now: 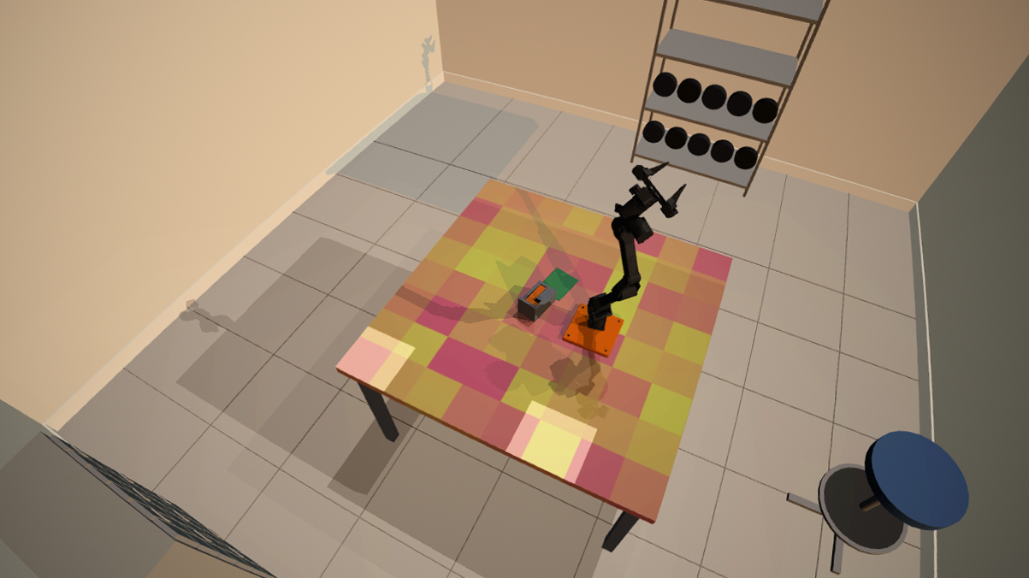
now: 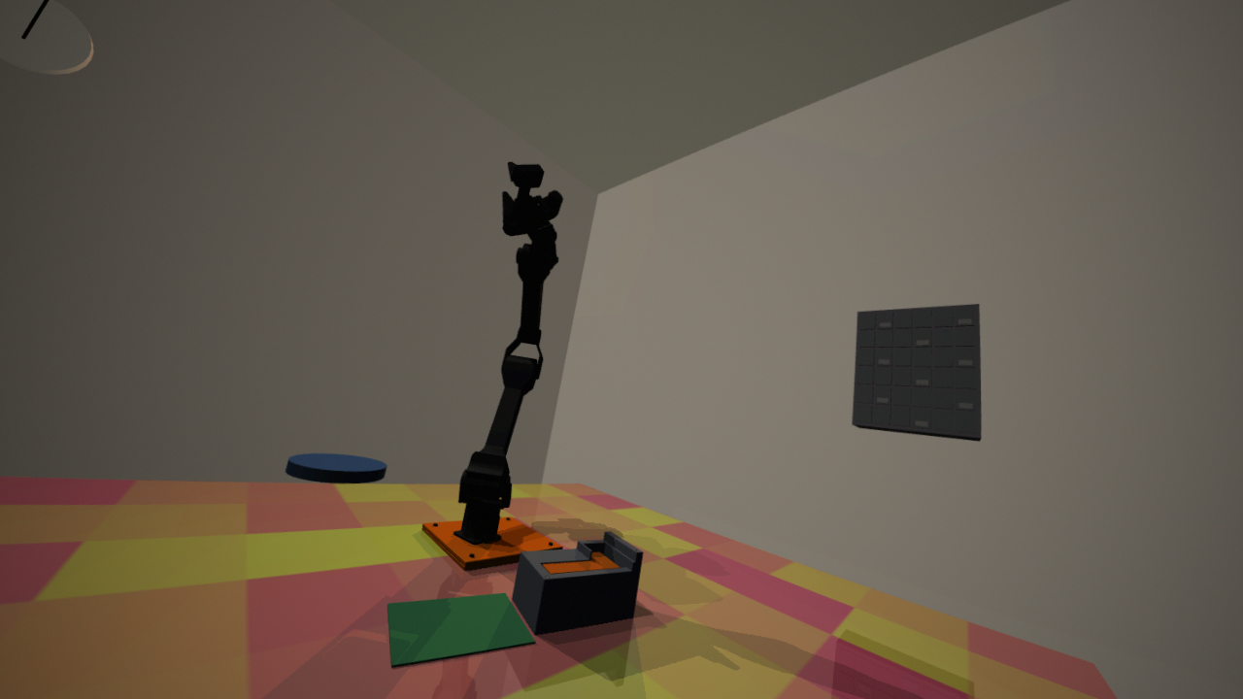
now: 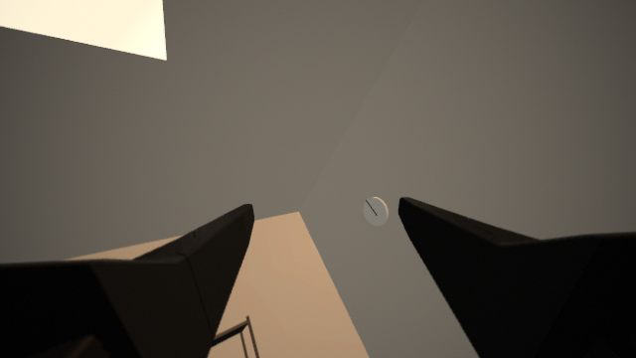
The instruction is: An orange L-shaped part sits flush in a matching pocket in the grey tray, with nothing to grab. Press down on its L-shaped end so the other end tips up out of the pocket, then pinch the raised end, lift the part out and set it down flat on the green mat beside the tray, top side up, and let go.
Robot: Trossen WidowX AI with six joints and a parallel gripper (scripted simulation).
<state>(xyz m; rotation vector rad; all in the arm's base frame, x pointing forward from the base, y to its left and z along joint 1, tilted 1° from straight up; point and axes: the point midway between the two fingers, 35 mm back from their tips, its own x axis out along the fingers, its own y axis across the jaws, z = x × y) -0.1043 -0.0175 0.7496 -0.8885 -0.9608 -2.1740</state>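
The orange L-shaped part lies 74 cm below my gripper tip and 40 cm ahead of it. The rest, counted from my gripper tip: green mat 80 cm below, 33 cm ahead, 15 cm to the right.
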